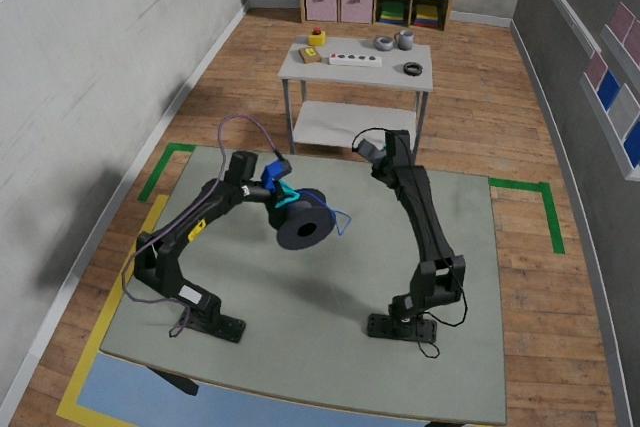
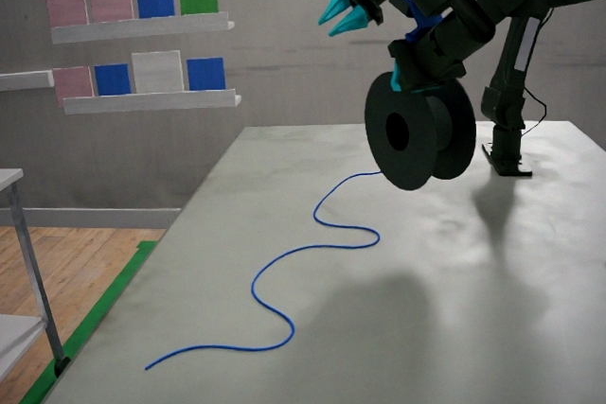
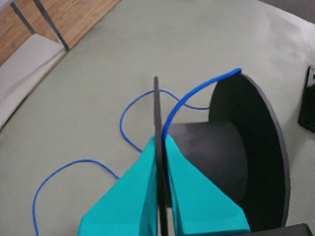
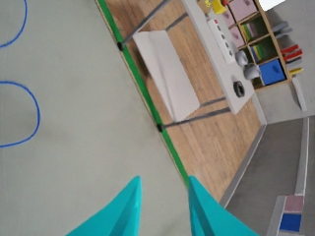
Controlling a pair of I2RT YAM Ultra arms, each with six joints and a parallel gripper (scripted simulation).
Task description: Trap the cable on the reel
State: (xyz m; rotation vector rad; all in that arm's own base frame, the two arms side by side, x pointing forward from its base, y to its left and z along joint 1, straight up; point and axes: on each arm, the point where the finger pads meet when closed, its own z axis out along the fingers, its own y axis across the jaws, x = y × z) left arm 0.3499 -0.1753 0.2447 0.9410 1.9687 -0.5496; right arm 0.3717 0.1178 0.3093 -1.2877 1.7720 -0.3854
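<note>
Now: the dark reel 30 mm behind my left hand, 20 mm to the right of it and 70 mm below it.
</note>
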